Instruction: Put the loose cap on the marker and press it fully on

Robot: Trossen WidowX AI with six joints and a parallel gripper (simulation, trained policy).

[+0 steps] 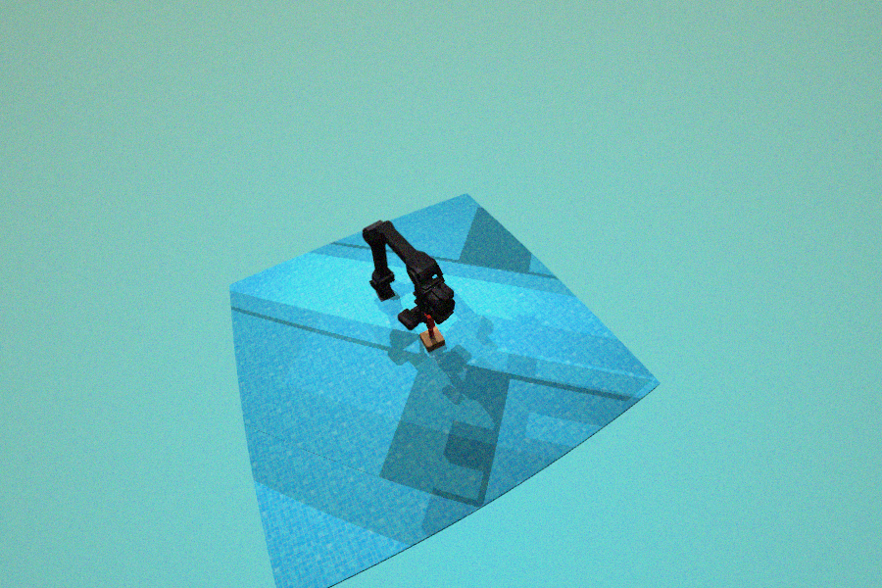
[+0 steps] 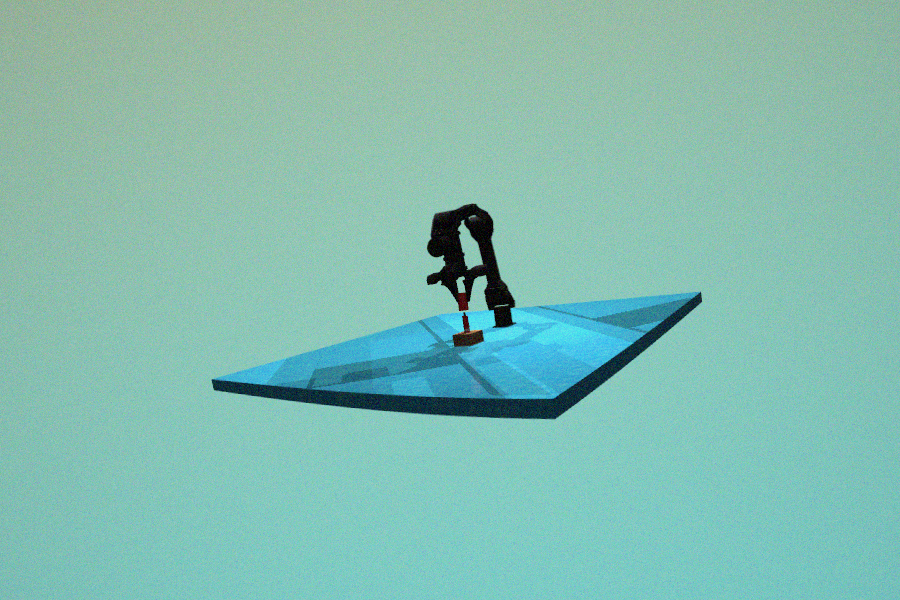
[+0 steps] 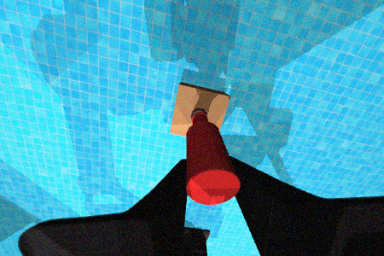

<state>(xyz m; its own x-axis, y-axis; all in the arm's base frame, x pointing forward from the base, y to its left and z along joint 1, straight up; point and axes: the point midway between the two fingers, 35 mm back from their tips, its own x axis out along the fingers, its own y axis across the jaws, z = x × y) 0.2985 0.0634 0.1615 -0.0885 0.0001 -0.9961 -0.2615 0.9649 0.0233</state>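
Now: gripper tip 1 cm short of the red cap. Round my gripper tip: tan holder block 1 cm ahead, 11 cm below.
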